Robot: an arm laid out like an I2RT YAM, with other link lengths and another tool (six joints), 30 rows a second.
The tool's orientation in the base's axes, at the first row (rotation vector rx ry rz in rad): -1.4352 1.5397 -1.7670
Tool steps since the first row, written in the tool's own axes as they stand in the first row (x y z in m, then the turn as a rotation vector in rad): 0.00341 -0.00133 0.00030 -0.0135 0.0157 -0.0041; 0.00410 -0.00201 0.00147 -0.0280 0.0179 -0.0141; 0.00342 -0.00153 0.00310 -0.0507 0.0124 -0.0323; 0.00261 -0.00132 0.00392 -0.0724 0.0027 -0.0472; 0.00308 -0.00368 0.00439 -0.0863 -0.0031 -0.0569; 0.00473 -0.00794 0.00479 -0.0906 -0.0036 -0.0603; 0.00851 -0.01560 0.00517 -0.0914 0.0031 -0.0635; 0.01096 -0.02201 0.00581 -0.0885 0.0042 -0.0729; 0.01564 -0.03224 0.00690 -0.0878 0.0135 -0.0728; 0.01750 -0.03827 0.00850 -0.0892 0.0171 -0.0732; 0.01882 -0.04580 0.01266 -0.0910 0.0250 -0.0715
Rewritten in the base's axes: -0.00068 -0.00248 0.00262 -0.0031 0.0079 -0.0193; 0.00027 -0.00340 0.00337 -0.0066 0.0239 -0.0262; 0.00179 -0.00381 0.00244 -0.0115 0.0530 -0.0288; 0.00275 -0.00362 0.00180 -0.0126 0.0810 -0.0276; 0.00371 -0.00348 0.00405 -0.0136 0.0989 -0.0271; 0.00475 -0.00365 0.00852 -0.0146 0.1042 -0.0281; 0.00599 -0.00444 0.01694 -0.0192 0.1043 -0.0340; 0.00759 -0.00469 0.02364 -0.0288 0.1062 -0.0325; 0.00990 -0.00575 0.03465 -0.0319 0.1026 -0.0406; 0.01244 -0.00611 0.04063 -0.0328 0.1028 -0.0443; 0.01788 -0.00682 0.04739 -0.0331 0.1009 -0.0524
